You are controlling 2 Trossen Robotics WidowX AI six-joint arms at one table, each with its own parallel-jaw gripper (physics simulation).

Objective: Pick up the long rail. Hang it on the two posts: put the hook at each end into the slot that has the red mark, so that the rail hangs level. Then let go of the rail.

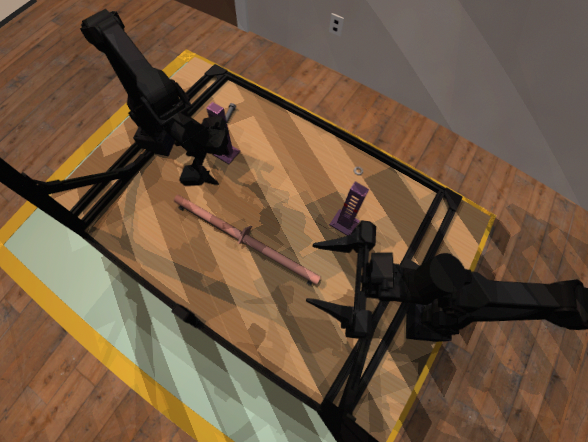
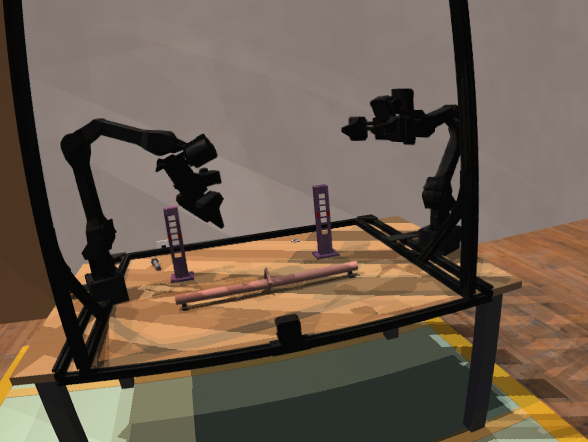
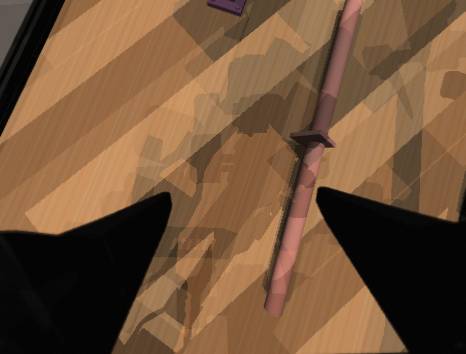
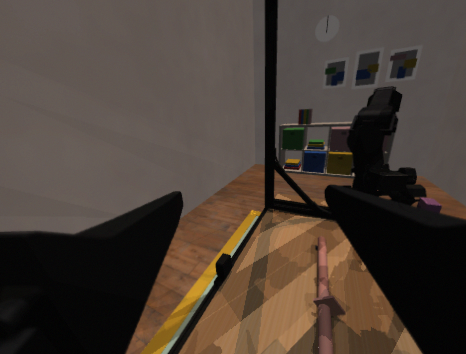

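Pixels of known places: left gripper, fingertip midpoint: (image 1: 222,169) (image 2: 215,224) (image 3: 243,196); right gripper, fingertip midpoint: (image 1: 309,271) (image 2: 355,129) (image 4: 252,195); left arm's base at its link origin: (image 1: 152,127) (image 2: 103,274); right arm's base at its link origin: (image 1: 433,319).
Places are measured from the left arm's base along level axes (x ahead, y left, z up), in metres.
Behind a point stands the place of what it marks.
Observation:
The long pink rail (image 1: 265,251) @(x 0.439, y -0.307, z -0.037 m) (image 2: 230,288) @(x 0.272, y -0.254, z -0.039 m) (image 3: 291,240) @(x 0.234, y -0.228, z -0.036 m) (image 4: 323,270) @(x 0.281, y -0.248, z -0.036 m) lies on the table in front of the posts, with a small dark hook under each end and a flange at its middle. The left purple post (image 1: 215,109) @(x 0.236, y -0.003, z 0.141 m) (image 2: 180,270) @(x 0.227, y -0.011, z -0.046 m) (image 4: 429,204) @(x 0.248, y -0.014, z 0.141 m) and the right purple post (image 1: 358,189) @(x 0.641, y -0.163, z 0.142 m) (image 2: 324,245) @(x 0.635, y -0.172, z -0.040 m) (image 3: 227,6) stand upright; each has a column of slots, one marked red. My left gripper (image 3: 243,196) @(x 0.298, y -0.158, z 0.103 m) is open and empty above the rail's left half, pointing down. My right gripper (image 1: 311,273) @(x 0.557, y -0.430, z 0.316 m) (image 4: 252,195) @(x 0.557, y -0.430, z 0.316 m) is open and empty, held high and level at the right.
A grey bolt (image 1: 231,111) @(x 0.206, y 0.159, z -0.059 m) (image 2: 156,263) @(x 0.197, y 0.143, z -0.056 m) lies behind the left post. A small metal ring (image 1: 358,170) @(x 0.669, y 0.034, z -0.073 m) (image 2: 295,241) @(x 0.655, y 0.016, z -0.071 m) lies behind the right post. A black frame (image 1: 330,129) @(x 0.550, y 0.156, z -0.056 m) (image 2: 215,360) @(x 0.121, y -0.464, z -0.085 m) edges the table, with a black box (image 2: 289,329) @(x 0.262, y -0.530, z -0.038 m) on its front bar.

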